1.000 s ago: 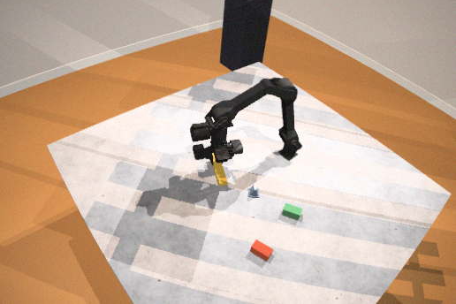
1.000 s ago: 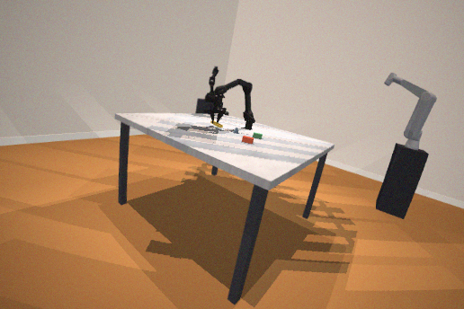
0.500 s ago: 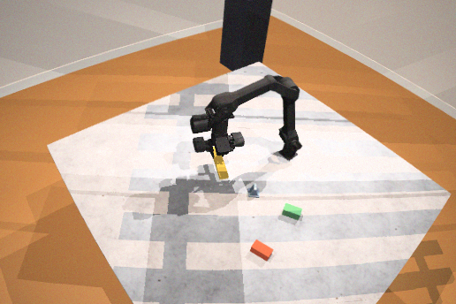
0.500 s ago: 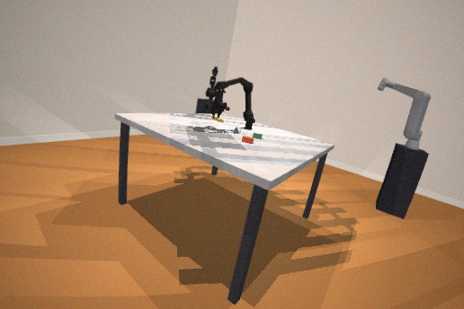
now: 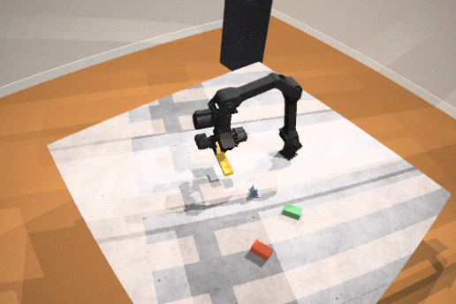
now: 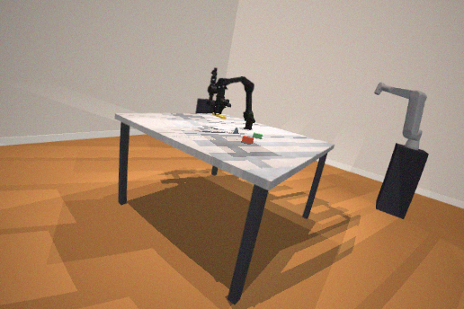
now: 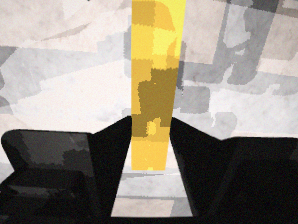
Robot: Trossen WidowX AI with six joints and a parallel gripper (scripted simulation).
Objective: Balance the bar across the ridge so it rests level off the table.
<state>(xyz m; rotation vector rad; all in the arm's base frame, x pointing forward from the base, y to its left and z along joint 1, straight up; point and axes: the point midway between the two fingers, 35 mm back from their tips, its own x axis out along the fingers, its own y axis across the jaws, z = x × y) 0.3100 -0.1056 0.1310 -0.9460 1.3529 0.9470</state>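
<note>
My gripper tip is now 10 mm short of the bar and 30 mm to the right of it. Also, from my gripper tip: red block 110 mm ahead, 370 mm to the left, 80 mm below; then green block 80 mm behind, 330 mm to the left, 80 mm below.
</note>
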